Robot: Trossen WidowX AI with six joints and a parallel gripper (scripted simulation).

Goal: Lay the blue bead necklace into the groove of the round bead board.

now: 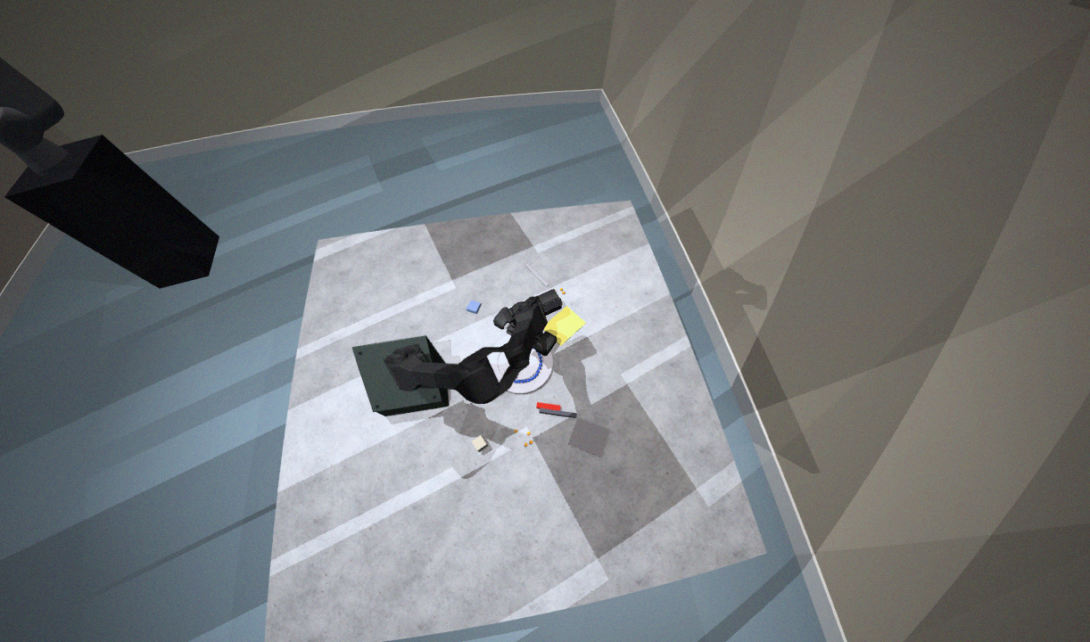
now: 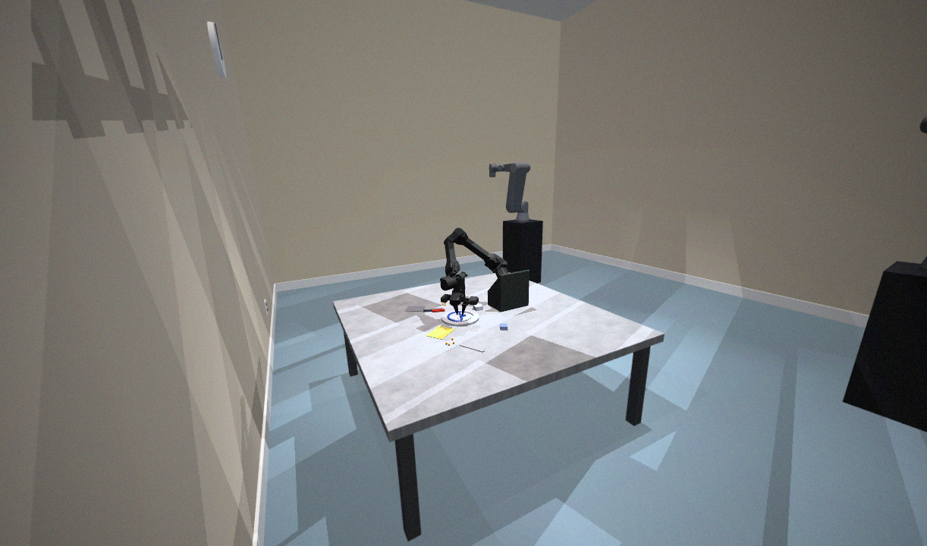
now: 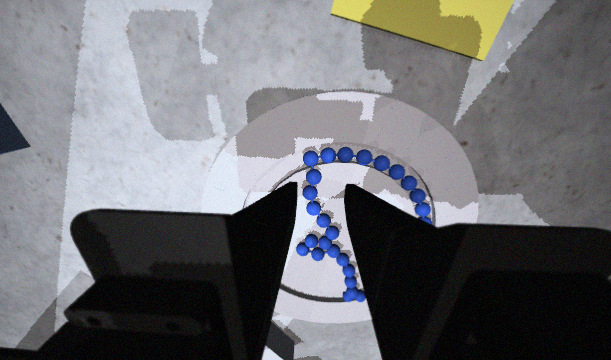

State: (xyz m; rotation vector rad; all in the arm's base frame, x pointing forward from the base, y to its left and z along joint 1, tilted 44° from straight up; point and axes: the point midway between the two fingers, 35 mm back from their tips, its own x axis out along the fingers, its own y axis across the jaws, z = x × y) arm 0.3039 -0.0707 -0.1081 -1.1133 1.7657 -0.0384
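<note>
The round white bead board is 5 cm to the right of my gripper tip, 3 cm below it and 3 cm behind it. Also, from my gripper tip: blue block 19 cm to the left, 14 cm behind, 3 cm below; then yellow sheet 14 cm ahead, 4 cm to the left, 4 cm below; then grey tool 22 cm to the right, 4 cm below, 3 cm ahead.
</note>
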